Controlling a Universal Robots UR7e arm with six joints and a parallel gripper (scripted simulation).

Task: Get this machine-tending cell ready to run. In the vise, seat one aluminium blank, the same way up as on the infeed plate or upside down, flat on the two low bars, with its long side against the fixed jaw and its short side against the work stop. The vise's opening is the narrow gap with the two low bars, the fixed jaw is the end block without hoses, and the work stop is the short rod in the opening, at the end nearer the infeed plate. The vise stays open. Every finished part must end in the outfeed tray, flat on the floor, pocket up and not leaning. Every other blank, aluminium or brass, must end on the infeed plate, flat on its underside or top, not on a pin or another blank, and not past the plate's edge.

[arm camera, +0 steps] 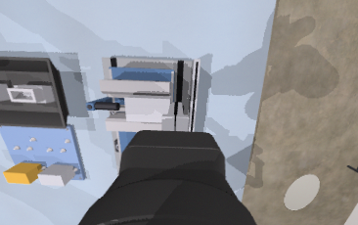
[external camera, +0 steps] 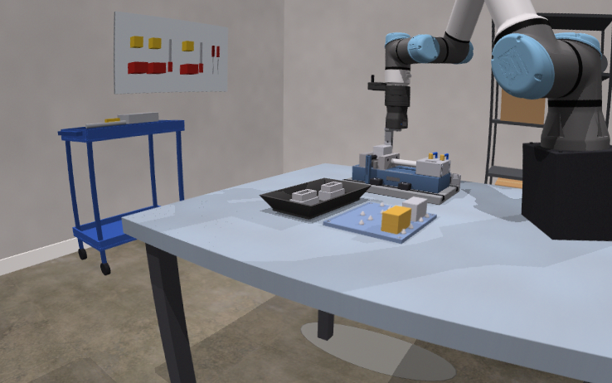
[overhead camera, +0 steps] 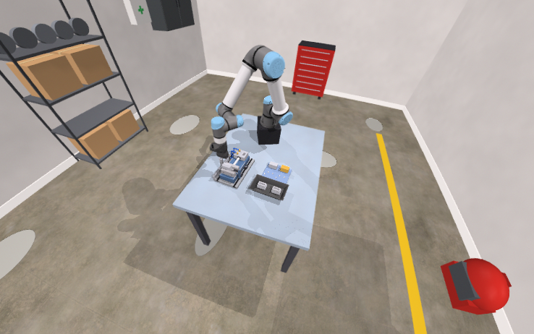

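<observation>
The vise lies 80 mm below my hand, 70 mm to the left of it and 60 mm behind it. Round my hand: brass blank: 430 mm to the left, 150 mm behind, 100 mm below.
</observation>
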